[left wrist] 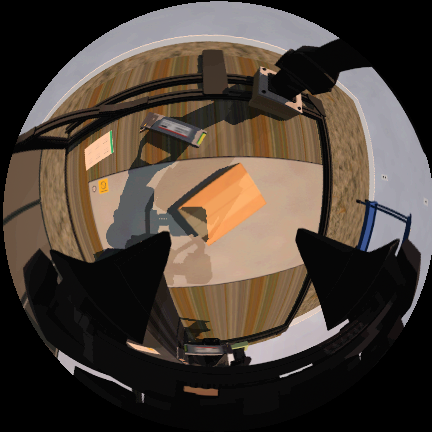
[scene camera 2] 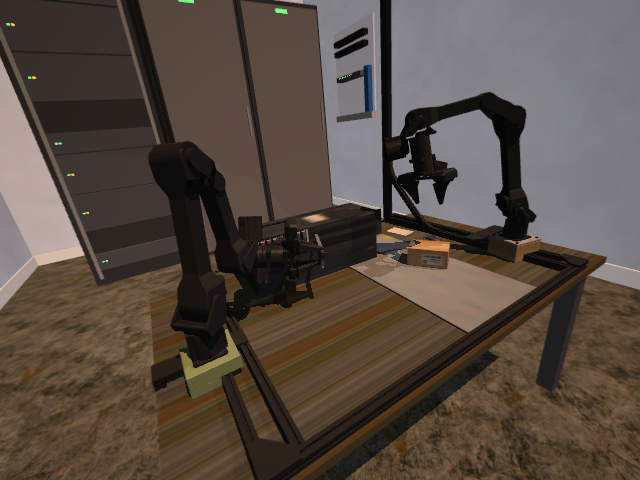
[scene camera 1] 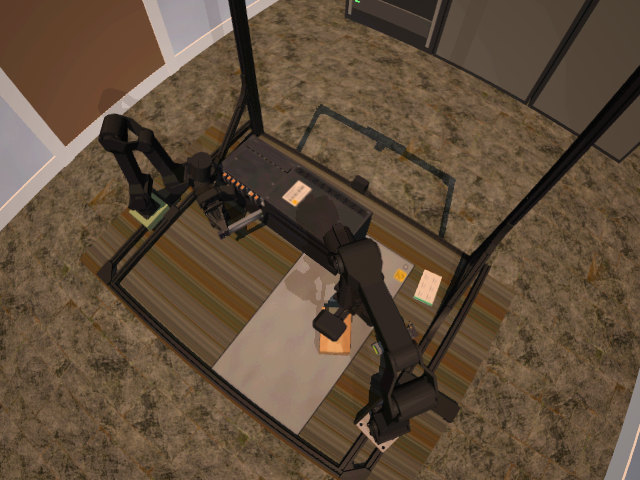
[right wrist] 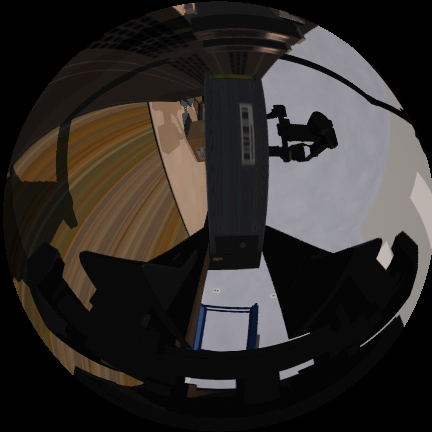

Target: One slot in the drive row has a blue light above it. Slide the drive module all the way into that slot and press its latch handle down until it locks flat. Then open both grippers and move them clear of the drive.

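Frame: origin at the left arm's base, x back, y left, z down, level; centimetres.
Where they show: left gripper, fingertip midpoint: (left wrist: 235,236) (scene camera 2: 428,204) (scene camera 1: 345,315); right gripper, fingertip midpoint: (left wrist: 223,348) (scene camera 2: 323,255) (scene camera 1: 227,233) (right wrist: 235,232); left arm's base at its link origin: (left wrist: 281,86) (scene camera 2: 514,236) (scene camera 1: 383,425); right arm's base at its link origin: (left wrist: 237,349) (scene camera 2: 208,351) (scene camera 1: 147,207).
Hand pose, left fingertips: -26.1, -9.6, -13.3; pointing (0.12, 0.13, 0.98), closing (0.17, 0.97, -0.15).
Things, the pixels of their top centre, and the offset from my left fingertips, as dx, dy, dz. Level surfaces: height alone.
- dark drive module at its top centre: (right wrist: 271,168) (scene camera 1: 239,220) (scene camera 2: 318,242) (left wrist: 209,355) -38.0, +2.8, +3.7
- black drive chassis at its top centre: (scene camera 1: 290,186) (left wrist: 145,351) (scene camera 2: 307,219) -36.1, -13.8, +1.9
- orange box at its top centre: (left wrist: 223,205) (scene camera 1: 335,329) (right wrist: 212,139) (scene camera 2: 428,245) -0.6, +1.6, +13.2
- grey mat at its surface level: dz +19.2
- white card at its top centre: (left wrist: 96,150) (scene camera 1: 428,287) (scene camera 2: 399,231) +8.4, -28.5, +19.3
A dark drive module (scene camera 1: 245,221) (left wrist: 204,349) (right wrist: 232,190) is held level at the front corner of the black drive chassis (scene camera 1: 258,161) (scene camera 2: 356,238). My right gripper (scene camera 1: 227,225) (right wrist: 235,232) is shut on the module near its handle end. The module's yellow-green end points at the chassis; whether it is inside a slot, I cannot tell. A row of orange-marked drive fronts (scene camera 1: 241,187) shows on the chassis. The blue light does not show, and the latch handle's angle is unclear. My left gripper (scene camera 2: 428,201) (left wrist: 235,236) is open and empty, high above an orange box (scene camera 1: 334,343) (scene camera 2: 428,254) (left wrist: 237,202).
Another module (left wrist: 172,131) lies on the table beyond the grey mat (scene camera 1: 263,351) (scene camera 2: 454,299) (left wrist: 295,200). A white card (scene camera 1: 428,287) (left wrist: 99,150) lies near the frame. Black rails (scene camera 1: 155,322) edge the table, and upright posts (scene camera 1: 245,67) (scene camera 2: 386,103) rise behind the chassis.
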